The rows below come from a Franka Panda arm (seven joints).
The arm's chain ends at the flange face. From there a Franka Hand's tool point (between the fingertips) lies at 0.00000 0.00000 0.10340 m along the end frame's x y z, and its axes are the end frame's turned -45 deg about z.
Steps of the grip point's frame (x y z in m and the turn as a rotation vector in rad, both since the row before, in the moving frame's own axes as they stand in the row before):
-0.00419 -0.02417 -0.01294 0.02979 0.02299 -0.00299
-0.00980 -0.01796 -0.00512 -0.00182 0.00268 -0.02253
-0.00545 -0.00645 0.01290 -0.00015 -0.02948 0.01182
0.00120 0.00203 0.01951 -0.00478 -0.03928 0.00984
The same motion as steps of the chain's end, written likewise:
-0.01955 -0.01027 -0.01287 0.03732 -0.00481 -0.00299
-0.01996 -0.00570 -0.00512 0.00061 0.00318 -0.02253
-0.00626 -0.00286 0.01294 -0.02095 -0.02074 0.01182
0.00482 -0.00262 0.01959 -0.03116 -0.02440 0.00984

